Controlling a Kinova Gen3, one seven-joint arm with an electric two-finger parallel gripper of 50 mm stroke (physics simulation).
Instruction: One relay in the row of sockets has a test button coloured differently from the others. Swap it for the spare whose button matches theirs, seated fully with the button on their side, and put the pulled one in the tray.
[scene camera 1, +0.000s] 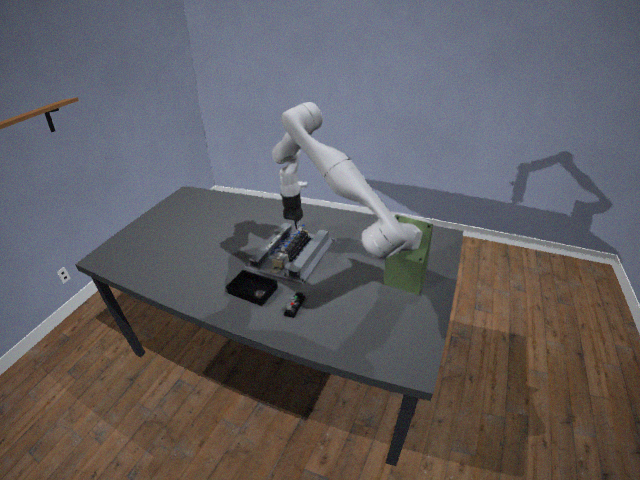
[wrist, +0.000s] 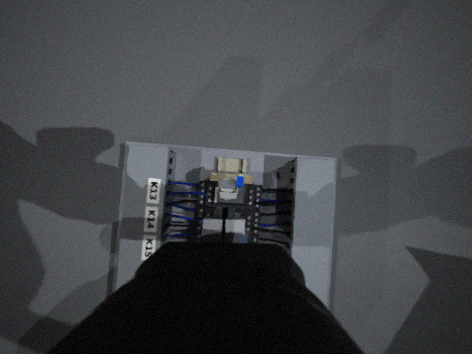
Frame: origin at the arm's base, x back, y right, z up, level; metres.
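Where they show: gripper, fingertip midpoint: (scene camera 1: 297, 227) (wrist: 225, 219); arm's base, origin of the base link: (scene camera 1: 408, 236).
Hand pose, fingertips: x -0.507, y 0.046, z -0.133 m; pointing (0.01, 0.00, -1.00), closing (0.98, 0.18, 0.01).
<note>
Things, the pixels of their top centre, and the offset from my fingertips. "spot": a spot on its surface instead. Level surfaces: height alone.
- clear relay, middle of its top: (wrist: 231, 189) dz -0.005, dx +0.000, dy +0.027 m
- blue button, middle of its top: (wrist: 240, 181) dz -0.006, dx +0.006, dy +0.036 m
- black tray, surface spot: (scene camera 1: 238, 285) spot: dz -0.076, dx -0.043, dy -0.358 m
- small pale object, middle of its top: (scene camera 1: 260, 292) dz -0.054, dx +0.078, dy -0.364 m
- small dark holder, surface spot: (scene camera 1: 290, 312) spot: dz -0.056, dx +0.232, dy -0.387 m
- dark table, its level: dz -0.079 m
My gripper (scene camera 1: 296, 226) (wrist: 225, 219) is shut and empty, pointing down over the row of sockets (scene camera 1: 294, 245). In the wrist view its pale fingertips are pressed together, with a thin dark line between them, over the area beside label K14. A clear relay (wrist: 228, 191) with a blue button (wrist: 240, 181) sits at the K13 end of the row. The relays further along are hidden by the gripper body. The black tray (scene camera 1: 238, 285) holds a small pale object (scene camera 1: 259, 293), too blurred to identify. A small dark holder (scene camera 1: 290, 312) with red and green spots stands right of the tray.
The panel (scene camera 1: 316, 254) (wrist: 315, 210) has raised grey ducts along both sides of the row, with blue and black wires between. A tan end block (wrist: 231, 164) closes the row near K13. A green mounting block (scene camera 1: 405, 271) stands at the arm's base on the dark table (scene camera 1: 170, 248).
</note>
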